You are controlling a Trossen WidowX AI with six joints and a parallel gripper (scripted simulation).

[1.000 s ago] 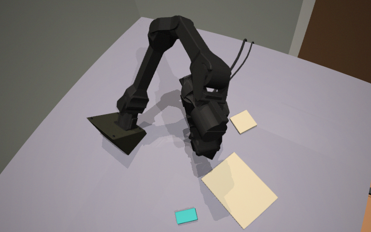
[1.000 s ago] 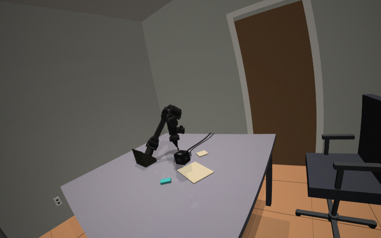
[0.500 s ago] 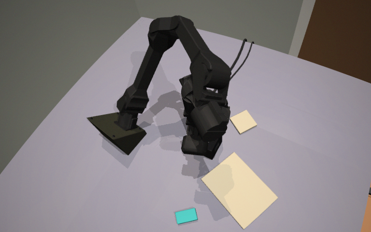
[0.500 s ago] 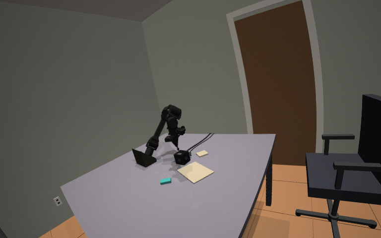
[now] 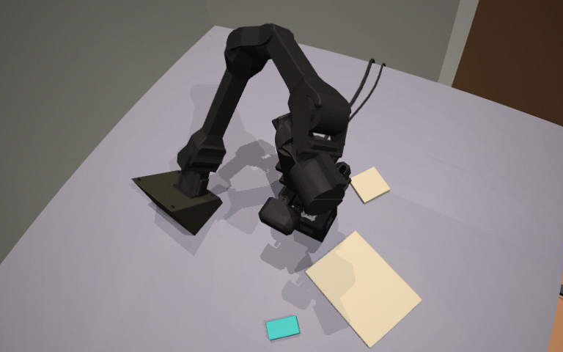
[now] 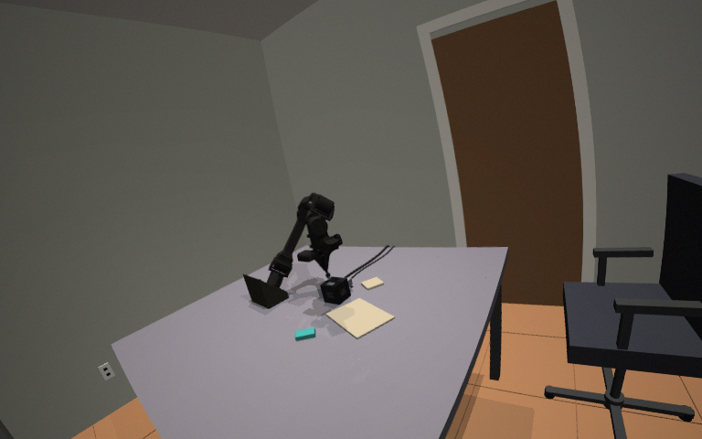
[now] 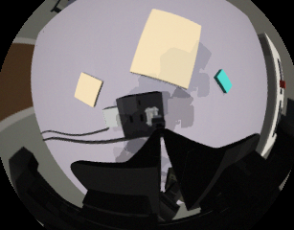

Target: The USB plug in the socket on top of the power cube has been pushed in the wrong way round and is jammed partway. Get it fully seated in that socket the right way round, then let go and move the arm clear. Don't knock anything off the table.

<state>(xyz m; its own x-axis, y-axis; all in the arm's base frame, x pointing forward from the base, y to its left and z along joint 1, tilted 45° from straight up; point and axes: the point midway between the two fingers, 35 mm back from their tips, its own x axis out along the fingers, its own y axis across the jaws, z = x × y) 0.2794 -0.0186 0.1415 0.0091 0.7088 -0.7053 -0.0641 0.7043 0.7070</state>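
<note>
Now: the USB plug 2 cm below my gripper tip. The rest, counted from my gripper tip: small cream pad 17 cm to the left, 13 cm below, 6 cm ahead; then USB socket 7 cm below, 1 cm to the left; then large cream sheet 17 cm ahead, 13 cm below, 5 cm to the right.
</note>
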